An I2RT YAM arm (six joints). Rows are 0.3 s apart.
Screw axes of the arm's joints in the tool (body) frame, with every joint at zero. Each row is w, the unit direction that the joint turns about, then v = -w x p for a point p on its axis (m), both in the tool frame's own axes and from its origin. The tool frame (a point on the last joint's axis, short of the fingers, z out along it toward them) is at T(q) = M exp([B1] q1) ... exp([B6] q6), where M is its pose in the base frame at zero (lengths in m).
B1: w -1 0 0 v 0 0.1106 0
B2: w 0 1 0 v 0.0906 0 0.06
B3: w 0 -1 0 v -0.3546 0 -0.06
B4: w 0 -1 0 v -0.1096 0 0
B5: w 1 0 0 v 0 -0.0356 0
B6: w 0 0 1 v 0 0 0
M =
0 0 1 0.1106
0 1 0 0
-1 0 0 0.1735
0 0 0 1
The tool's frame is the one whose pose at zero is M.
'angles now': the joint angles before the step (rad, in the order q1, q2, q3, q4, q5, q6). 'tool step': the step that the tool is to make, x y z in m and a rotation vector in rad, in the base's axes. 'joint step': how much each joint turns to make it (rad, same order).
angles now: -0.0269, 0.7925, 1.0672, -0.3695, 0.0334, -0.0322
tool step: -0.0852, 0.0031, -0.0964, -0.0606, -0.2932, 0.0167
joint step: 0.0027, -0.6213, -0.5547, 0.2294, -0.0168, -0.0521
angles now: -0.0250, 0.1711, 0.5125, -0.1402, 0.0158, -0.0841
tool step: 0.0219, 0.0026, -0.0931, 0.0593, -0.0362, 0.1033
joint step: 0.0004, -0.1662, -0.4033, 0.2741, -0.0874, 0.0812
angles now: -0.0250, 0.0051, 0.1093, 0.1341, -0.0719, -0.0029
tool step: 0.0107, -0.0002, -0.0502, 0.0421, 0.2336, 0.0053
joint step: 0.0005, 0.0010, -0.1038, -0.1271, -0.0003, 0.0366
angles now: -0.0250, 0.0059, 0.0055, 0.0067, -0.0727, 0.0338
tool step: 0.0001, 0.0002, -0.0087, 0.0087, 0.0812, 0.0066
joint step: -0.0005, 0.0068, 0.0001, -0.0742, -0.0073, 0.0064
